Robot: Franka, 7 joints.
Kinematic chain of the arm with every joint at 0, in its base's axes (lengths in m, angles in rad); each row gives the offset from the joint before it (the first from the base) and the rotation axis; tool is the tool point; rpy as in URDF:
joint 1: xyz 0 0 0.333 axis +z
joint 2: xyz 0 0 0 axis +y
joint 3: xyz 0 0 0.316 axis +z
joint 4: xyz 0.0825 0 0 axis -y
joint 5: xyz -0.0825 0 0.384 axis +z
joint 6: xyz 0 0 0 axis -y
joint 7: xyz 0.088 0 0 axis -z
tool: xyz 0 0 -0.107 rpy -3.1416 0 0
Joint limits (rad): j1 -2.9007..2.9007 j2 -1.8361..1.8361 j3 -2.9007..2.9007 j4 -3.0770..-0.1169 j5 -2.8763..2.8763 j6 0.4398..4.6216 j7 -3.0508..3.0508
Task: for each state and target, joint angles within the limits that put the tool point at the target. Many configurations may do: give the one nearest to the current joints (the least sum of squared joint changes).
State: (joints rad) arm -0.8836 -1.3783 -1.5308 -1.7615 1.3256 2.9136 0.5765
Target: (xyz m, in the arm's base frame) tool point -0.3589 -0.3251 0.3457
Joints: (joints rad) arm -0.8682 -1.3818 -1.4142 -2.4410 1.4169 2.9081 0.5765
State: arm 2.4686 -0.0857 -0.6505 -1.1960 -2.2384 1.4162 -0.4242
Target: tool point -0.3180 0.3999 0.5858
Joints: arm 2.7967 -0.1120 -0.3013 -2.1239 -1.9679 1.2288 -0.4242
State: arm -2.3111 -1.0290 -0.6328 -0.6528 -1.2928 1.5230 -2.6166
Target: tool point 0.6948 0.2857 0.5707
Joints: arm -2.9007 -1.1815 -0.8746 -0.1169 -1.6351 1.4131 -2.6166
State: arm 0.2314 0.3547 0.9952 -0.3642 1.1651 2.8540 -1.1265
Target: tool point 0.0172 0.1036 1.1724
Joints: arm 0.2957 -0.0786 1.0814 -0.3077 1.1706 2.8986 -1.1265
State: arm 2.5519 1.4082 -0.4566 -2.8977 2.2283 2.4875 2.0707
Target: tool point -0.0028 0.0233 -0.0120
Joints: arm 2.5890 1.0290 -0.0950 -2.8827 2.2163 2.3586 2.0707
